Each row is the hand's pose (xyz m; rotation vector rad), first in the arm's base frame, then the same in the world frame.
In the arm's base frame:
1: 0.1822 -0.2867 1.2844 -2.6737 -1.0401 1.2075
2: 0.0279 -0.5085 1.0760 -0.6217 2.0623 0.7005
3: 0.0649 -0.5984 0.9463 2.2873 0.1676 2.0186
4: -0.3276 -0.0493 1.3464 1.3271 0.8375 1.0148
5: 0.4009 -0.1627 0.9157 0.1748 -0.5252 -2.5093
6: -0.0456 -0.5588 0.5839 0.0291 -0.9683 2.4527
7: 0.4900 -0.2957 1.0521 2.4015 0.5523 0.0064
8: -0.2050 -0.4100 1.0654 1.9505 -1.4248 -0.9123
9: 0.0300 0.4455 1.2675 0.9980 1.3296 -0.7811
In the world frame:
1: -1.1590 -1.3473 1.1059 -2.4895 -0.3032 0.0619
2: -1.2293 -1.2998 0.7753 0.2608 1.3412 0.6100
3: -1.1648 -1.3372 0.6314 1.5632 -1.2348 2.2833
4: -1.4265 -0.8566 1.1937 1.5886 -0.3577 0.9810
5: -0.7345 -1.3062 0.9744 -0.8675 -0.0358 2.7277
6: -0.9968 -1.1115 0.3746 -0.6422 -1.5785 1.4769
7: -0.8186 -1.4968 1.0032 2.8837 -0.6281 0.5268
8: -1.3319 -1.0686 0.7811 -1.6905 1.8576 1.0061
9: -0.9265 -0.7892 1.5463 2.0625 0.7525 -0.5596

